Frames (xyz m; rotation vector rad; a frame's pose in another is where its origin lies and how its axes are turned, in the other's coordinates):
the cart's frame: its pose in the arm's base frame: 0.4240 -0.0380 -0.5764 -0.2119 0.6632 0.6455
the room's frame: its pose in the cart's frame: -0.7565 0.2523 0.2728 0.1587 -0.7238 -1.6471
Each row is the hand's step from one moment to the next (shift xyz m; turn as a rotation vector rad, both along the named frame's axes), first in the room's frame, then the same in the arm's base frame.
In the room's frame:
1: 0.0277 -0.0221 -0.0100 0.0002 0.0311 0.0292
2: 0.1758 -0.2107 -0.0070 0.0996 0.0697 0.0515
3: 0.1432 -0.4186 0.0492 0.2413 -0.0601 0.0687
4: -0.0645 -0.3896 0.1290 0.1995 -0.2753 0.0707
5: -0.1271 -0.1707 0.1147 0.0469 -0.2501 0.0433
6: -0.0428 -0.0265 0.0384 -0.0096 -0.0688 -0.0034
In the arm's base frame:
1: -0.0002 -0.0367 0.0030 0.0215 0.0283 0.0235
2: -0.0647 -0.2545 0.0799 0.1081 -0.0137 0.0746
3: -0.2571 -0.3332 0.1451 0.0852 -0.1874 0.1556
4: -0.3654 -0.1366 0.1430 -0.1119 -0.2826 0.1680
5: -0.2251 0.0326 0.0820 -0.1780 -0.1660 0.0861
6: -0.0510 0.0291 0.0238 -0.0603 -0.0346 0.0016

